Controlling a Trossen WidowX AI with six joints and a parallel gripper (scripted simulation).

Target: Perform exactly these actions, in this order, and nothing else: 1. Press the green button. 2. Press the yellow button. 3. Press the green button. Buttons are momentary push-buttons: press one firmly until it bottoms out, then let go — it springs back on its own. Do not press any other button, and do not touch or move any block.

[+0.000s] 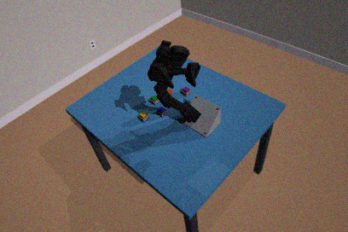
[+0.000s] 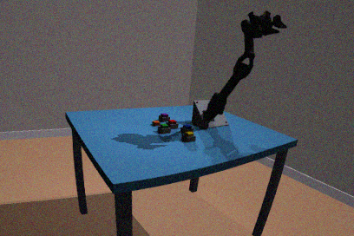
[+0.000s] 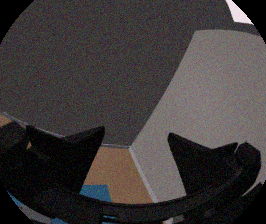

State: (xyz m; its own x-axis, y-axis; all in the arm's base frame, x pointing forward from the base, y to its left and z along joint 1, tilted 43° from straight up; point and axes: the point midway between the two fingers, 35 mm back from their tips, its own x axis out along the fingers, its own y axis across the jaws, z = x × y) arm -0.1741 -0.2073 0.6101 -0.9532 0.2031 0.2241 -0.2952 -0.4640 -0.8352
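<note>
Right now my gripper tip is 58 cm short of the green button, 58 cm above it and 20 cm to the left of it. The rest, counted from my gripper tip: blue button (58 cm below, 47 cm ahead, 17 cm to the right); then yellow button (58 cm below, 51 cm ahead, 6 cm to the right).
</note>
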